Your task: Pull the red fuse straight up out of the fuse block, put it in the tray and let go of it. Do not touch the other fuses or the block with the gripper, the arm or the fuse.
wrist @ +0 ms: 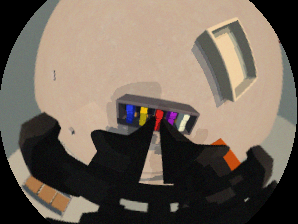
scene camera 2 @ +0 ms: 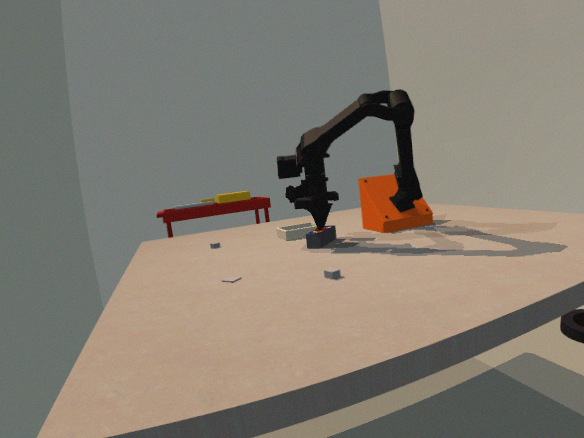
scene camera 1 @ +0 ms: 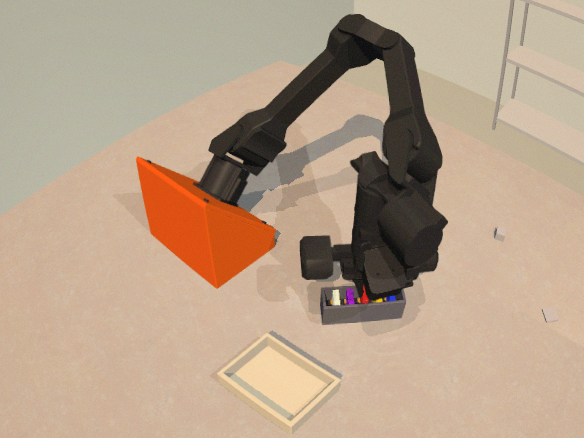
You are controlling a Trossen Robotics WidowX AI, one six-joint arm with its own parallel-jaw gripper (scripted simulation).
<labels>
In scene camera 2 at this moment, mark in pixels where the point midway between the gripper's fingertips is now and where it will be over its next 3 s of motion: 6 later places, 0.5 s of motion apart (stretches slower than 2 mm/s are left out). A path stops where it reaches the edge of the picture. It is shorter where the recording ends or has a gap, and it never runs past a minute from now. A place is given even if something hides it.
My gripper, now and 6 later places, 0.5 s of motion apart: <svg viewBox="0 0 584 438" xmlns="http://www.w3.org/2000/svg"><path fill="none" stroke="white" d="M321 229L320 227L320 224L320 222L320 219L319 213L310 208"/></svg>
</labels>
